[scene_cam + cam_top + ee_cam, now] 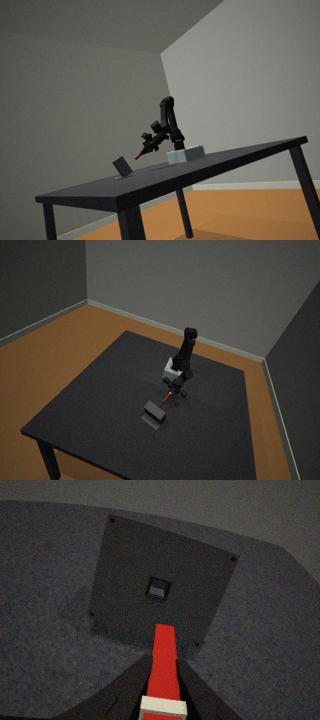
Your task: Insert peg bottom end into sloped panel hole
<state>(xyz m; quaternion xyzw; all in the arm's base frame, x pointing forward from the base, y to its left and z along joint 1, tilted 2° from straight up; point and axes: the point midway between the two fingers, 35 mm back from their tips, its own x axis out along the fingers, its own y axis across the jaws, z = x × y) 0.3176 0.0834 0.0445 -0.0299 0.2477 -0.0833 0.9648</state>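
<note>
Right now my gripper tip is 12 cm short of the sloped panel, 2 cm to the left of it and 5 cm above it. From my gripper tip the other things lie so: flat foot plate: 15 cm ahead, 2 cm to the right, 11 cm below; red square peg: 1 cm behind, 1 cm above.
</note>
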